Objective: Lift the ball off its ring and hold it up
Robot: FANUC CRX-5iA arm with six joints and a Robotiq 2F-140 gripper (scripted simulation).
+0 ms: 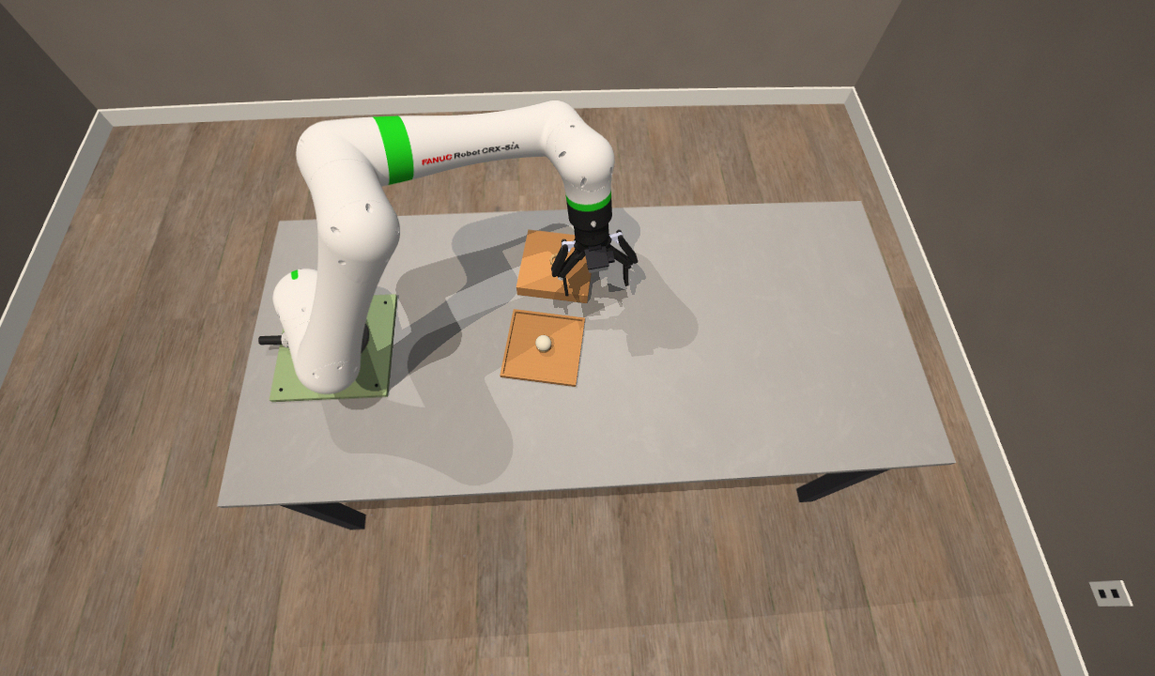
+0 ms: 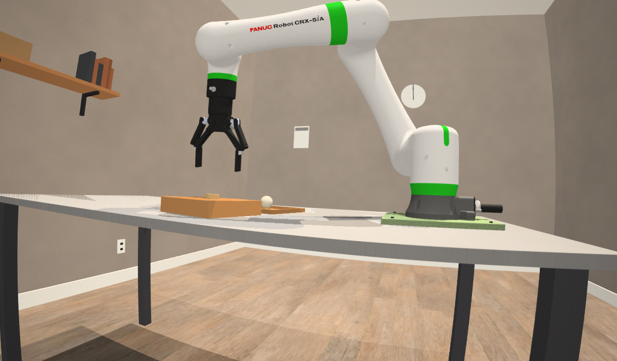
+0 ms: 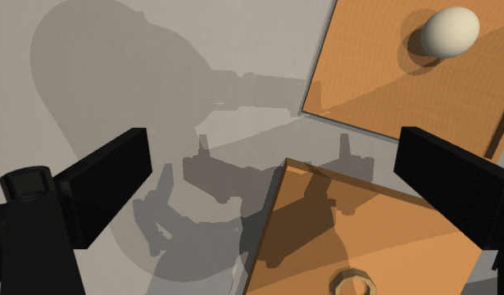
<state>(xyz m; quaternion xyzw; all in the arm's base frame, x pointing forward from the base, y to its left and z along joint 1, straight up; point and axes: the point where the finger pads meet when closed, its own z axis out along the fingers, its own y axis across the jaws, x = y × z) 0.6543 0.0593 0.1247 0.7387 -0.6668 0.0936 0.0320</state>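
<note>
My hand is 130 mm past the cream ball, 110 mm above it and 100 mm to the left of it. The rest, counted from my hand: tray (130 mm below, 130 mm behind, 100 mm to the right).
</note>
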